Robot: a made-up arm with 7 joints.
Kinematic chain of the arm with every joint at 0, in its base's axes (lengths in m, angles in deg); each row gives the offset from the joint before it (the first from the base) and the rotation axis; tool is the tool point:
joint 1: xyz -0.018 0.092 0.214 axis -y
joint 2: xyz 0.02 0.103 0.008 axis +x
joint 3: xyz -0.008 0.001 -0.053 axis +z
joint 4: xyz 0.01 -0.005 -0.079 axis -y
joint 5: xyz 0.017 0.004 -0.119 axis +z
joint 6: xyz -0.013 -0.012 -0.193 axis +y
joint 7: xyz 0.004 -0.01 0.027 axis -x
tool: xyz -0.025 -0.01 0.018
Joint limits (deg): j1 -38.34..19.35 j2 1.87..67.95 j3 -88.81..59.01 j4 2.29..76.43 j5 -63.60..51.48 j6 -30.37..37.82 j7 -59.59..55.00
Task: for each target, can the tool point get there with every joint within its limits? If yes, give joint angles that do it. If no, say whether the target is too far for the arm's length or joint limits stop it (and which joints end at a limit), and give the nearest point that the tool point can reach.
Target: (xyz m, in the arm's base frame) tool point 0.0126 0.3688 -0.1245
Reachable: yes | joints -23.81 50.07 -26.71 41.33 7.15 25.23 -27.31
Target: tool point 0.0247 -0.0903 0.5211
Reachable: no: joint limits stop it (at a limit: joint 1, joint 2, joint 4, joint 5, joint 6) | nearest point 0.1573 -0.0553 0.1137 | short by 0.430 m
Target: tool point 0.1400 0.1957 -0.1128
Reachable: yes | joints -9.12 32.97 -31.97 64.71 -15.01 30.73 -48.53
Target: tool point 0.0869 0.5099 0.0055
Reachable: yes | joints -1.39 57.59 6.72 22.02 -9.98 9.28 11.66
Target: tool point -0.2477 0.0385 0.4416
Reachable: no: joint limits stop it (at a limit: joint 1, joint 2, joint 3, joint 4, joint 5) | nearest point -0.1540 -0.0833 0.1006 | short by 0.374 m
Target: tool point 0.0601 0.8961 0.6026
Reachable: no: too far | nearest point 0.0659 0.5625 0.3616 | short by 0.412 m
